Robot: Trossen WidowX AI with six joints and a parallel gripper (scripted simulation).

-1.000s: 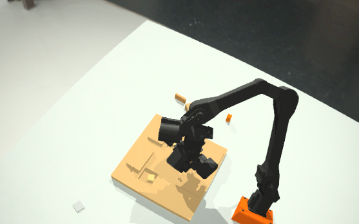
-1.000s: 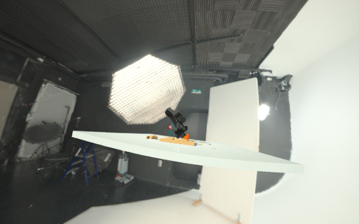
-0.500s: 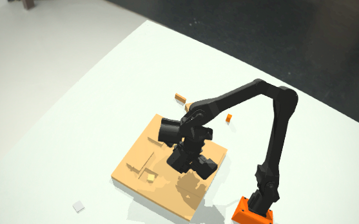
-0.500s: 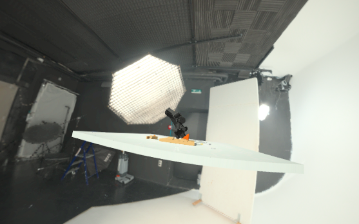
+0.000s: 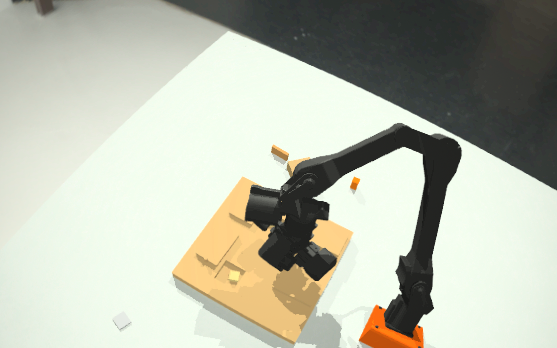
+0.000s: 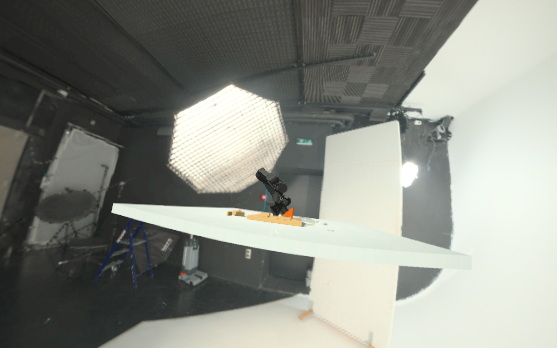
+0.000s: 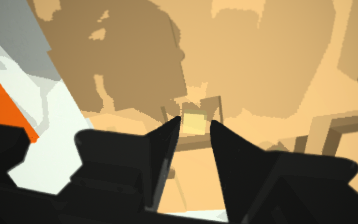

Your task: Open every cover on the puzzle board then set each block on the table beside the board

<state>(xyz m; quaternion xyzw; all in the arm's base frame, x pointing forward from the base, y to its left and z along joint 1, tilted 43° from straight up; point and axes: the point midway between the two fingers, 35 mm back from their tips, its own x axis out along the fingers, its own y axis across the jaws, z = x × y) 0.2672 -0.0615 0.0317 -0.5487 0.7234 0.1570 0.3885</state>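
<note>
My gripper tip is now 4 cm short of the tan puzzle board. The rest, counted from my gripper tip: orange block 7 cm behind, 26 cm to the right; tan bar 13 cm ahead, 26 cm to the right; tan box 6 cm ahead, 23 cm to the right.
</note>
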